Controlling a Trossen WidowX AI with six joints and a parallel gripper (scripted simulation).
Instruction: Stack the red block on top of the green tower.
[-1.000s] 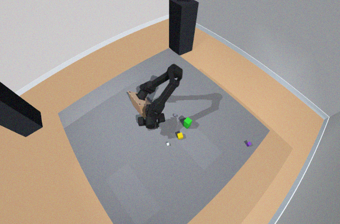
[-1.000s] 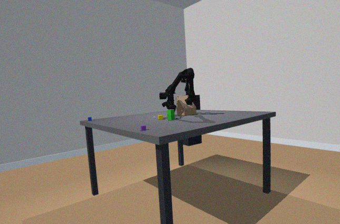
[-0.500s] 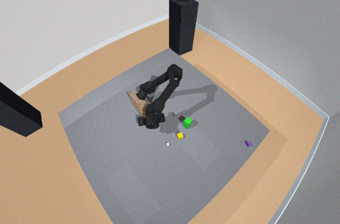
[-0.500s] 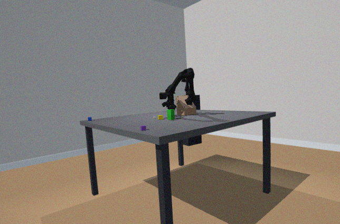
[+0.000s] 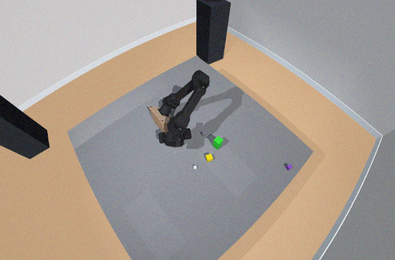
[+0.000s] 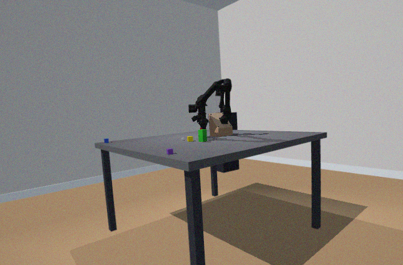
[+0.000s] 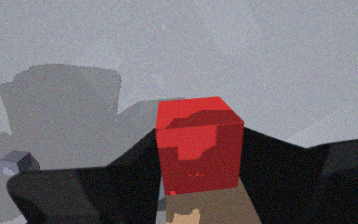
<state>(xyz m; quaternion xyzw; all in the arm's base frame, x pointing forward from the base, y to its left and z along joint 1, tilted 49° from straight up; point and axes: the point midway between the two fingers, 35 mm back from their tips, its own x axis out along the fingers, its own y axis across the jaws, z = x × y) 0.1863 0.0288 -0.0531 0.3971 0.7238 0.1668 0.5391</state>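
My gripper tip is 19 cm short of the yellow block, 12 cm to the right of it and 3 cm above it. Round my gripper tip: purple block (54 cm ahead, 50 cm to the left, 3 cm below); small white block (19 cm ahead, 4 cm below, 1 cm to the left); red block (1 cm above).
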